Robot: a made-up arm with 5 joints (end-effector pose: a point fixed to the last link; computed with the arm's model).
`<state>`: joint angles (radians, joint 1 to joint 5).
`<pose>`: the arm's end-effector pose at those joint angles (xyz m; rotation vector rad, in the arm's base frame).
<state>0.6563 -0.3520 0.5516 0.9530 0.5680</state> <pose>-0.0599 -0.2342 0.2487 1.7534 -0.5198 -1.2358</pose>
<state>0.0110 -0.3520 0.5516 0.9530 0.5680</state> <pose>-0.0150 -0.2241 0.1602 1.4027 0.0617 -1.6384</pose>
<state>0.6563 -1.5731 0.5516 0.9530 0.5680</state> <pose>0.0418 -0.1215 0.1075 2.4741 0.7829 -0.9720</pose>
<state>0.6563 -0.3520 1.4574 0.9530 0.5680</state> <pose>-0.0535 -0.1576 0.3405 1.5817 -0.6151 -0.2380</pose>
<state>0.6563 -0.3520 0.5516 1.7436 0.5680</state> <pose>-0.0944 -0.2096 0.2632 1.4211 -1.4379 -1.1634</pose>
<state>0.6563 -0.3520 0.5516 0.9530 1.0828</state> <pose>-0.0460 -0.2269 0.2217 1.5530 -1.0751 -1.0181</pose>
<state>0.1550 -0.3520 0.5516 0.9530 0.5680</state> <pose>-0.0200 -0.2281 0.1819 1.4916 -0.0685 -1.5597</pose>
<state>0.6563 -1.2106 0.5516 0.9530 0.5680</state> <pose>0.0199 -0.1764 0.1349 2.3116 0.3641 -1.0951</pose>
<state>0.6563 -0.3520 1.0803 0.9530 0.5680</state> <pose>-0.0454 -0.1959 0.3073 1.6810 -0.5882 -0.6460</pose>
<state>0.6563 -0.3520 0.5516 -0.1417 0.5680</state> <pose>-0.0171 -0.2162 0.2098 1.8429 0.8144 -1.0823</pose>
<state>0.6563 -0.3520 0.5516 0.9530 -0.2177</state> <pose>-0.0615 -0.2672 0.2821 1.8895 0.4189 -1.4536</pose>
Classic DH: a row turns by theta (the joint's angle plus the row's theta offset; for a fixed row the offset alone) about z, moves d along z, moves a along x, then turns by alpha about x. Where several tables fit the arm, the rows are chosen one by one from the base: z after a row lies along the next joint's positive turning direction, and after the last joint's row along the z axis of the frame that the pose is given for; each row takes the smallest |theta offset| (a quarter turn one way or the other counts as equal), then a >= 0, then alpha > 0; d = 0 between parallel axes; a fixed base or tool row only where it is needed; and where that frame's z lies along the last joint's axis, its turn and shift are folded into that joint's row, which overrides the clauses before.
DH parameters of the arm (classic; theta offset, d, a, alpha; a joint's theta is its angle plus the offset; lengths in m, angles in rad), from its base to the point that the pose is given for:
base (fixed): -0.2502 0.1963 -0.1156 1.8033
joint 1: 1.4677 0.0805 0.013 -1.2891
joint 2: 1.3263 -0.0437 -0.0312 1.3981
joint 3: -0.0268 0.0603 -0.0974 -1.4491
joint 4: -0.8512 -0.0991 -0.1031 0.345
joint 5: -0.1873 0.0311 0.0532 0.4473
tool (fixed): 2.3278 0.0702 0 0

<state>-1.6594 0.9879 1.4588 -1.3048 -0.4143</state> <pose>-0.1404 0.0043 0.0025 2.1512 -1.3652 0.4597</pose>
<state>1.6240 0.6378 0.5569 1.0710 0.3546</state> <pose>-0.3209 -0.0687 0.2993 1.3040 -2.2242 -0.7872</pose>
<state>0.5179 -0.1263 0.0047 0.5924 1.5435</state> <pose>-0.0955 -0.2293 0.1469 1.1837 -1.1325 -1.4841</pose>
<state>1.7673 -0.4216 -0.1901 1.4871 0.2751</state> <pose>-0.2135 -0.2179 0.2101 2.4833 -1.3473 -1.1992</pose>
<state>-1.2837 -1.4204 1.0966 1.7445 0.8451</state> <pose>-0.1794 -0.0741 0.0046 0.9795 0.2913 -2.3793</pose>
